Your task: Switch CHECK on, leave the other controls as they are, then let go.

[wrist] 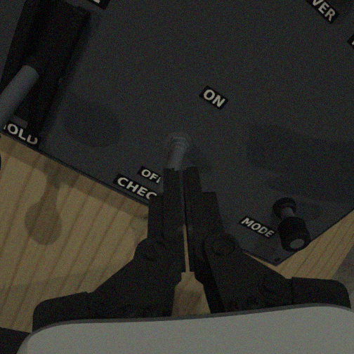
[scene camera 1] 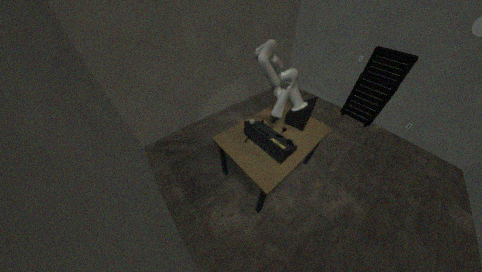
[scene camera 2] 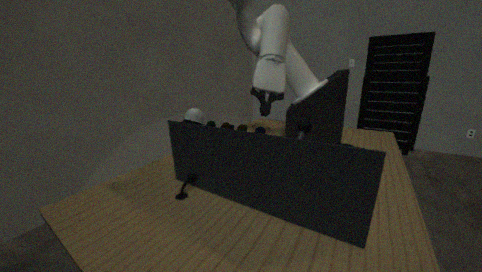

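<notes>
The CHECK switch is a small grey toggle (wrist: pixel 177 154) on the dark console (scene camera 1: pixel 265 145) (scene camera 2: pixel 275 180) (wrist: pixel 150 75). In the wrist view it leans from its round base toward the OFF label (wrist: pixel 150 174), away from the ON label (wrist: pixel 214 97). My gripper (scene camera 1: pixel 274 121) (scene camera 2: pixel 265 114) (wrist: pixel 181 190) is shut and empty. Its fingertips overlap the lower end of the toggle in the wrist view and hide its tip and part of the CHECK label (wrist: pixel 136 187). Whether they touch the toggle I cannot tell.
In the wrist view a grey lever (wrist: pixel 20 90) stands by the HOLD label at the left, and a black MODE knob (wrist: pixel 293 233) at the right. The console stands on the wooden table (scene camera 1: pixel 265 180) (scene camera 2: pixel 125 220) (wrist: pixel 75 240). A dark upright panel (scene camera 2: pixel 320 112) is behind it.
</notes>
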